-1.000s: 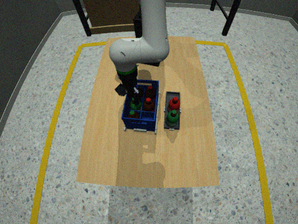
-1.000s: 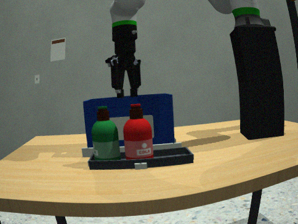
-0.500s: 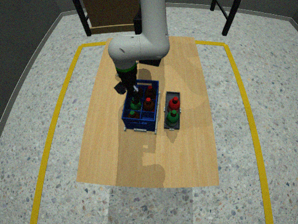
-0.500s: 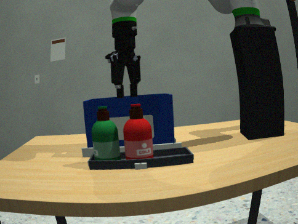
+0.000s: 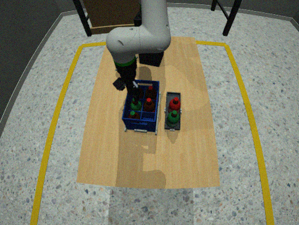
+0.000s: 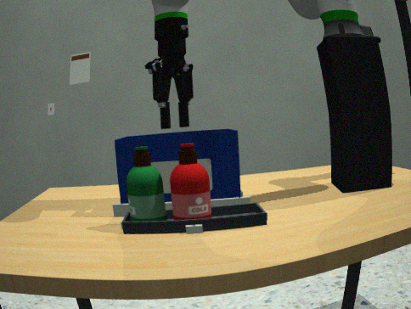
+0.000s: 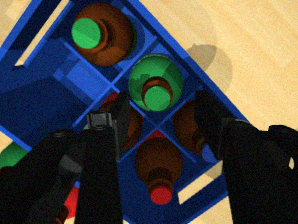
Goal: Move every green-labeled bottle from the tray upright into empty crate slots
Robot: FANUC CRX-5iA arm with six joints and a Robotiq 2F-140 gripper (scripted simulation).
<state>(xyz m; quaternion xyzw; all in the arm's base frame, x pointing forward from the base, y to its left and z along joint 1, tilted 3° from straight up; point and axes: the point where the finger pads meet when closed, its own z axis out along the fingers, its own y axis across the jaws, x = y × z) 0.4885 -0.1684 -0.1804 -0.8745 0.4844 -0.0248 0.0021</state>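
The blue crate lies 130 mm below my hand, 40 mm to the left of it and 10 mm ahead of it. Round my hand: red cola bottle 250 mm to the left, 130 mm below, 30 mm ahead; then tray 240 mm to the left, 210 mm below, 30 mm ahead.
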